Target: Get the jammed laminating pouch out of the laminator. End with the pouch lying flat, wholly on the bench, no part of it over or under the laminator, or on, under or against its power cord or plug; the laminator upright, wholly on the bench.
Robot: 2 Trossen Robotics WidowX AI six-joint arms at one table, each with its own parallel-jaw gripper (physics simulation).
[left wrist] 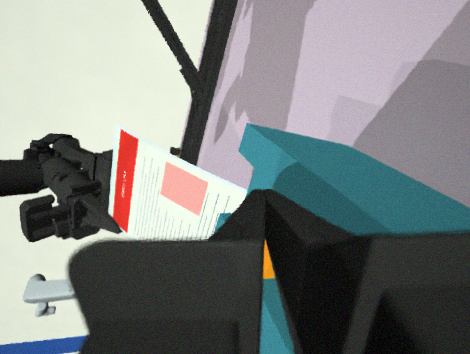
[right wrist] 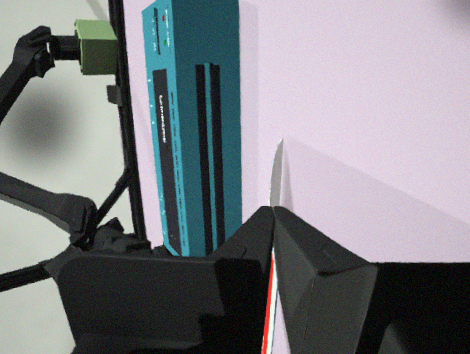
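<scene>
The teal laminator (left wrist: pixel 310 175) (right wrist: pixel 210 30) stands upright on the bench, with a long dark double slot along its top in the right wrist view. Its orange part (left wrist: pixel 269 262) shows behind my left fingers. My left gripper (left wrist: pixel 261 199) is shut, right in front of the laminator; its fingertips hide any contact. My right gripper (left wrist: pixel 120 230) (right wrist: pixel 271 217) is shut on the laminating pouch (left wrist: pixel 165 190) (right wrist: pixel 276 180), a white sheet with a red band. The pouch is raised on edge beside the laminator. Its visible far end is apart from the slot; the slot's near end is hidden.
A black rail (left wrist: pixel 202 100) (right wrist: pixel 127 125) runs along the bench edge (left wrist: pixel 325 30) (right wrist: pixel 350 75). A green block (right wrist: pixel 98 52) is at the rail, upper left in the right wrist view. Dark arm parts (right wrist: pixel 60 205) show below it. No cord or plug is identifiable.
</scene>
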